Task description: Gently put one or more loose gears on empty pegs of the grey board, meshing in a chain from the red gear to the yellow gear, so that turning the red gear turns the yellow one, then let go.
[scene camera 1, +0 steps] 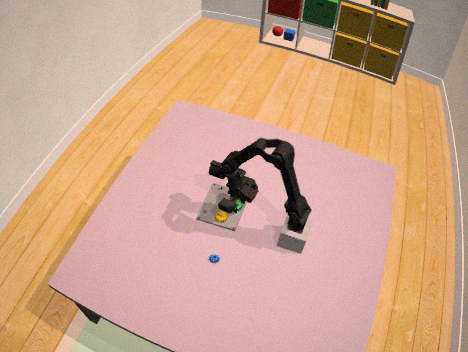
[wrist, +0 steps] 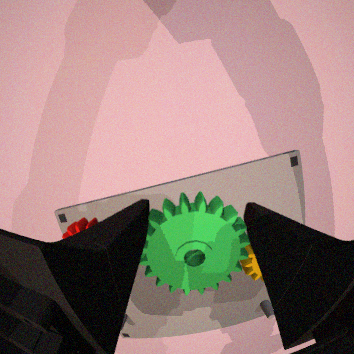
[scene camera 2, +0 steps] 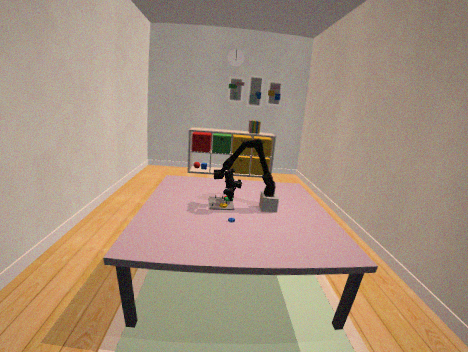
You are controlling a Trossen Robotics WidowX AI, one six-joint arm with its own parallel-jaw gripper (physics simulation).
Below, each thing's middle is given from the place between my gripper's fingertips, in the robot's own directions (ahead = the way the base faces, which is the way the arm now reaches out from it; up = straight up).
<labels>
I see my gripper 70 mm short of the grey board (scene camera 1: 215,195), 10 mm to the left of it and 40 mm above it. The rest, counted from my hand: green gear (wrist: 217,234): 20 mm ahead, 10 mm to the right.
</labels>
